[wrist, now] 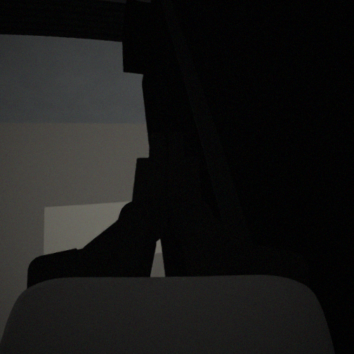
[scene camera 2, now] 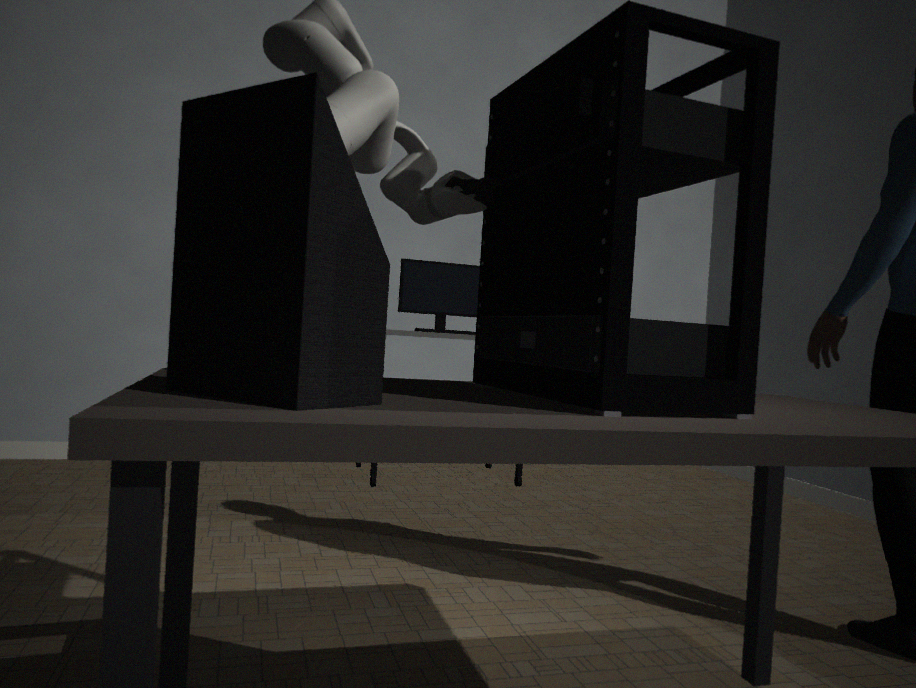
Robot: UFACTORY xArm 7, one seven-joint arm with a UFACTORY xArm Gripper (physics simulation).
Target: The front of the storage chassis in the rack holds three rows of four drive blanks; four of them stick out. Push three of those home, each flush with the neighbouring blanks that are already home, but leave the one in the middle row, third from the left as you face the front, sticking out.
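Seen in the pictures: gripper, fingertip midpoint: (scene camera 2: pixel 491 184); arm's base, link origin: (scene camera 2: pixel 266 171).
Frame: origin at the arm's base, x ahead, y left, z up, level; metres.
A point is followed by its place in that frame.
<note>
The black rack (scene camera 2: pixel 620 244) @(x 0.525, y 0.059, z -0.071 m) stands on the right of the table in the scene view, with its front facing left and away from the camera. The storage chassis and its drive blanks cannot be made out there. My gripper (scene camera 2: pixel 477 191) @(x 0.314, y 0.363, z 0.075 m) (wrist: pixel 168 151) is shut and empty, with its fingers at the upper part of the rack's front edge. In the wrist view the fingers point up the picture as dark shapes against a nearly black surface on the right. A dark block (wrist: pixel 134 40) juts out left beyond the fingertips; I cannot tell which part it is. Contact and the blanks' depths are hidden by darkness.
A tall dark cabinet with a slanted side (scene camera 2: pixel 244 244) @(x 0.007, y -0.086, z -0.118 m) stands on the left of the table (scene camera 2: pixel 473 444) @(x 0.336, y -0.180, z -0.349 m), with my arm (scene camera 2: pixel 362 111) @(x 0.112, y 0.105, z 0.126 m) reaching over from behind it. A monitor (scene camera 2: pixel 438 287) stands in the background. A person (scene camera 2: pixel 899 236) is at the right edge, beyond the rack.
</note>
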